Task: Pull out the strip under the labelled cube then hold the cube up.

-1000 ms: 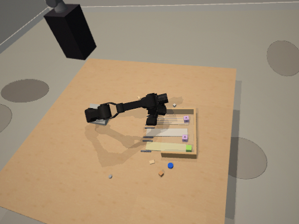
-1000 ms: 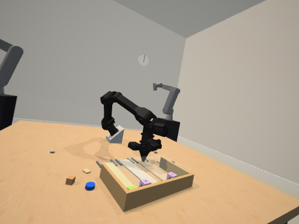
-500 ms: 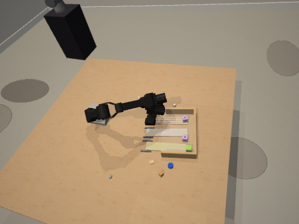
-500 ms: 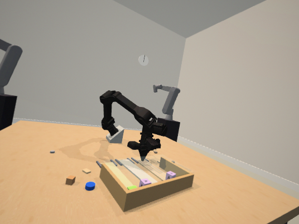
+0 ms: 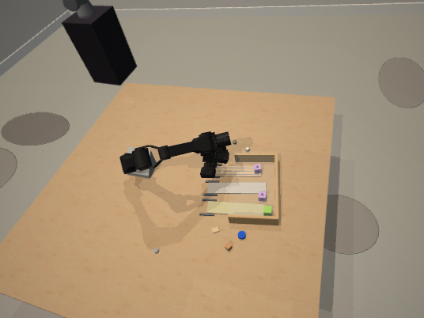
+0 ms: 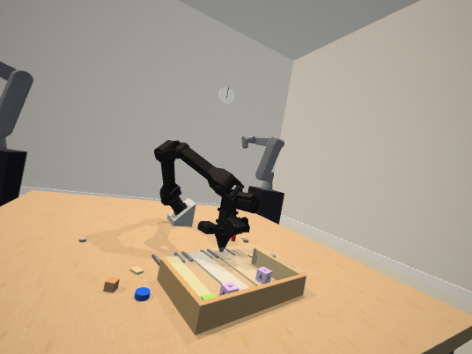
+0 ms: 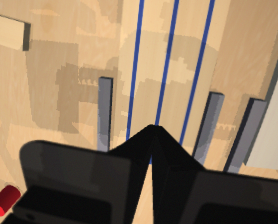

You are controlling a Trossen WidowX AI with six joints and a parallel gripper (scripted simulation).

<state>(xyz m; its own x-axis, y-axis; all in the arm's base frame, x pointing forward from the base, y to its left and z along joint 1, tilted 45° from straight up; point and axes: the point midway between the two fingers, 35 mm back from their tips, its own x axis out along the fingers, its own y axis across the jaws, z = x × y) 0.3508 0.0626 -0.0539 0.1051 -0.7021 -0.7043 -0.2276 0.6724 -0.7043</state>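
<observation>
The blue-lined strip lies 9 cm ahead of my gripper tip and 2 cm to the left of it. Round my gripper tip: red piece (13 cm behind, 10 cm to the left, 1 cm above); blue disc (26 cm to the right, 22 cm ahead); white piece (16 cm to the left, 11 cm ahead).
</observation>
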